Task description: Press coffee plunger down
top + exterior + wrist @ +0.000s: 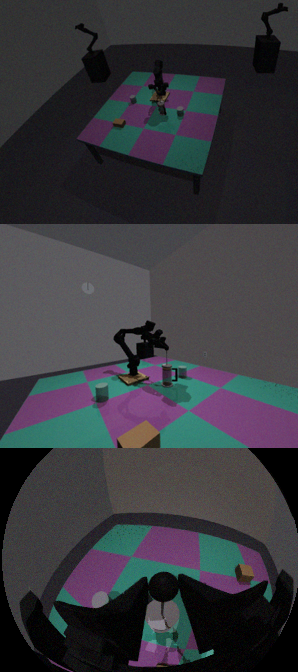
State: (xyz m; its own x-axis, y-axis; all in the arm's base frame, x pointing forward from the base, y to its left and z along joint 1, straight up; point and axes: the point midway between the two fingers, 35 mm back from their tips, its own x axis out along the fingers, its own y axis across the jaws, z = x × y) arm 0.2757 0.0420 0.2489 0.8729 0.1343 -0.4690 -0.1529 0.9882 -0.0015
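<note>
My gripper tip is now 1 cm to the right of the coffee press and 13 cm above it.
</note>
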